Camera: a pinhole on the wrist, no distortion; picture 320 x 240 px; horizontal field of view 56.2 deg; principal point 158.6 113.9 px. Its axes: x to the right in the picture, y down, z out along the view. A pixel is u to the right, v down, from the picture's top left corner.
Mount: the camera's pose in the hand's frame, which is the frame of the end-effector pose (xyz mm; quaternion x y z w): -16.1 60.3 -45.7 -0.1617 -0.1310 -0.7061 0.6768
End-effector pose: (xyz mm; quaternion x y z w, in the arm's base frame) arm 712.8 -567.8 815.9 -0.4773 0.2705 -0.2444 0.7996
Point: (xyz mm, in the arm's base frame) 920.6 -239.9 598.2
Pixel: 44.7 94.4
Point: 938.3 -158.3 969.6
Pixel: 291.5 29.1
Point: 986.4 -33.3 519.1
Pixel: 35.2 58.9
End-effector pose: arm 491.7 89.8 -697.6 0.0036 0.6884 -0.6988 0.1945
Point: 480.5 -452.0 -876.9
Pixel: 228.8 219.3
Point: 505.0 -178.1 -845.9
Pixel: 202.0 211.4
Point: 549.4 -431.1 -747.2
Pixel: 293.7 170.2
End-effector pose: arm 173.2 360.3 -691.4 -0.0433 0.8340 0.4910 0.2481
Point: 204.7 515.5 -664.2
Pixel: 232.8 105.7
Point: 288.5 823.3 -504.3
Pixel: 97.2 40.2
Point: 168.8 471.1 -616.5
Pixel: 135.8 109.6
